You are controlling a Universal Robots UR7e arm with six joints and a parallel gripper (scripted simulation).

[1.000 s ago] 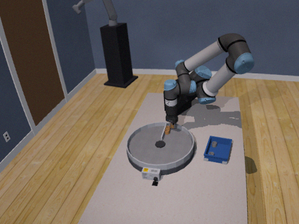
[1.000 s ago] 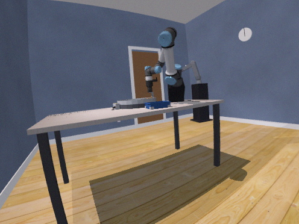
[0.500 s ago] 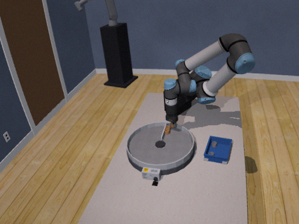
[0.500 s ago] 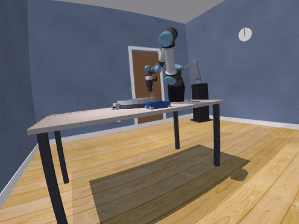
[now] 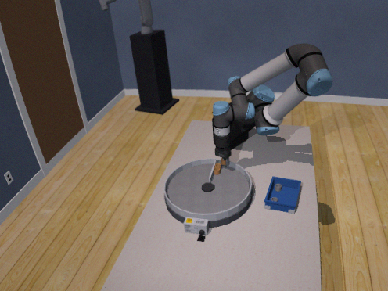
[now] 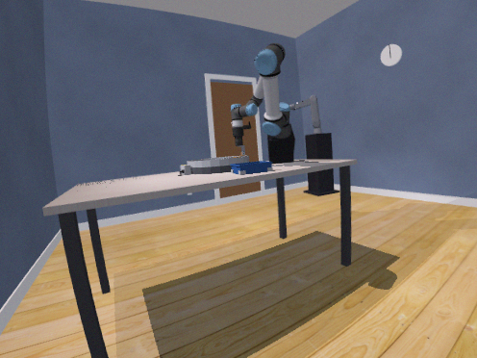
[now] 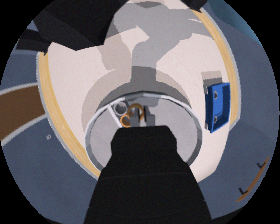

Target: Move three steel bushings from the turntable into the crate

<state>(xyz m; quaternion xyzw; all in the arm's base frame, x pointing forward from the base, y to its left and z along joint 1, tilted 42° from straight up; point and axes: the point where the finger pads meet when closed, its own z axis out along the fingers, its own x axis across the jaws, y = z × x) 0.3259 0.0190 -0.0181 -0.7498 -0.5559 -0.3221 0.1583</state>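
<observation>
My gripper is now 18 cm short of the round grey turntable, 3 cm to the left of it and 5 cm above it. From my hand the other things lie so: blue crate 7 cm ahead, 32 cm to the left, 8 cm below.
</observation>
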